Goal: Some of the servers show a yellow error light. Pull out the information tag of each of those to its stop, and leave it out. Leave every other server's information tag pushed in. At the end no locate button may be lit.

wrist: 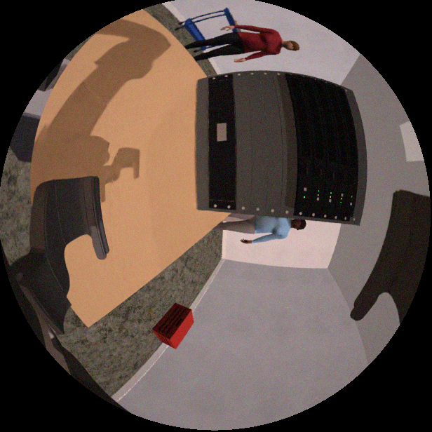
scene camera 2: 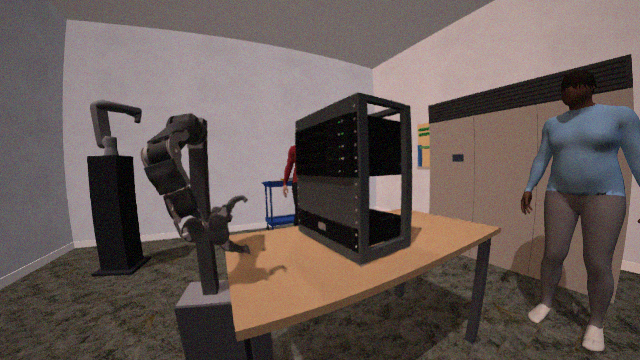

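The rack (scene camera 2: 364,200) (wrist: 202,150) stands upright on the table (scene camera 2: 300,295) (wrist: 165,150). Its upper part holds a stack of black servers (scene camera 2: 325,150) (wrist: 322,135). Small green lights and pale spots show near one end of their fronts; in the wrist view some lights look yellow. Which server each yellow light belongs to is too small to tell, and so are the information tags and whether any locate button is lit. My gripper (scene camera 2: 246,224) (wrist: 202,242) is open and empty, its fingers wide apart, in front of the rack's face and well away from it, above the table's near edge.
Below the servers are grey blank panels (scene camera 2: 327,197) (wrist: 260,145) and a black unit (scene camera 2: 337,235) (wrist: 221,170) with a pale label. A person in blue (scene camera 2: 585,150) (wrist: 272,227) and one in red (scene camera 2: 290,165) (wrist: 262,44) stand beyond the table. A red crate (wrist: 174,325) lies on the floor.
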